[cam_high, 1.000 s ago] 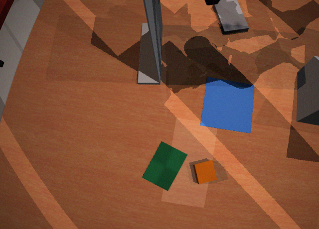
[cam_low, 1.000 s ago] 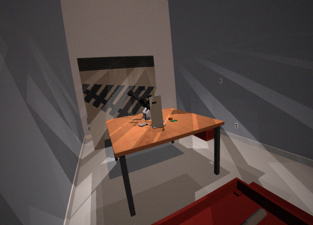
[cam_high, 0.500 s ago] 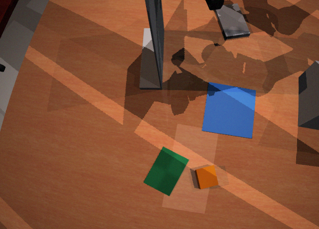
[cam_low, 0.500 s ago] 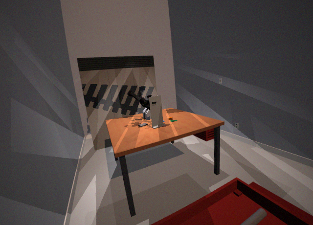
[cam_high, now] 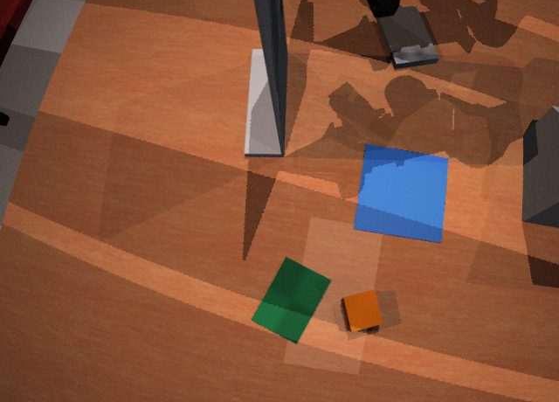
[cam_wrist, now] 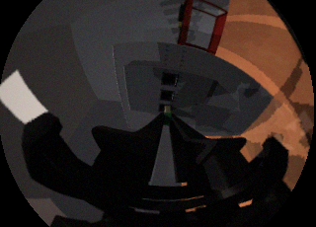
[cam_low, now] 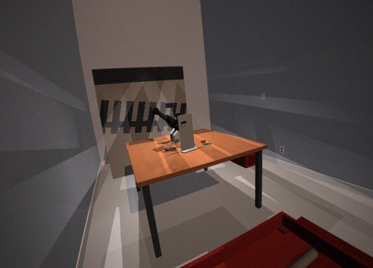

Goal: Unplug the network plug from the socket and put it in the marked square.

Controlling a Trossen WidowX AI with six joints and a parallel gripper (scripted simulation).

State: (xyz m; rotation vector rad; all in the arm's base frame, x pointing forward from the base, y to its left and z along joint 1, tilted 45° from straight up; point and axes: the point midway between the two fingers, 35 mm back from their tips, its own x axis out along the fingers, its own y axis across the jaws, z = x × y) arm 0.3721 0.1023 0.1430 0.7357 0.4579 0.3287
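Right now the blue square is 30 cm below my gripper tip, 17 cm behind it and 9 cm to the left of it. Round my gripper tip: grey block (29 cm below, 16 cm to the right, 12 cm behind); green flat patch (30 cm below, 27 cm to the left, 7 cm behind); upright grey panel (12 cm below, 4 cm ahead).
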